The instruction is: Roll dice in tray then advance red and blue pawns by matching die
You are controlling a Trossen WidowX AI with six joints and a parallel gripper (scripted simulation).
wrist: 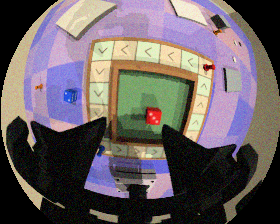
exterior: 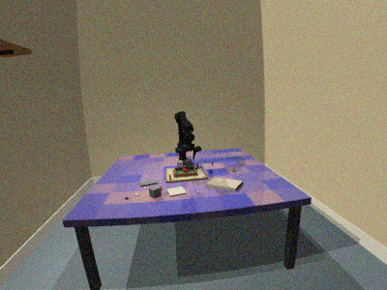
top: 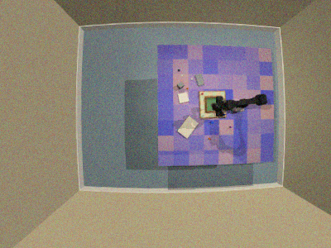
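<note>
Right now my gripper tip is 14 cm short of the red pawn, 12 cm to the left of it and 8 cm above it. Round my gripper tip: grey slab 18 cm ahead, 27 cm to the right, 10 cm below; white slab 22 cm ahead, 25 cm to the left, 9 cm below; white card 32 cm ahead, 5 cm to the right, 10 cm below.
</note>
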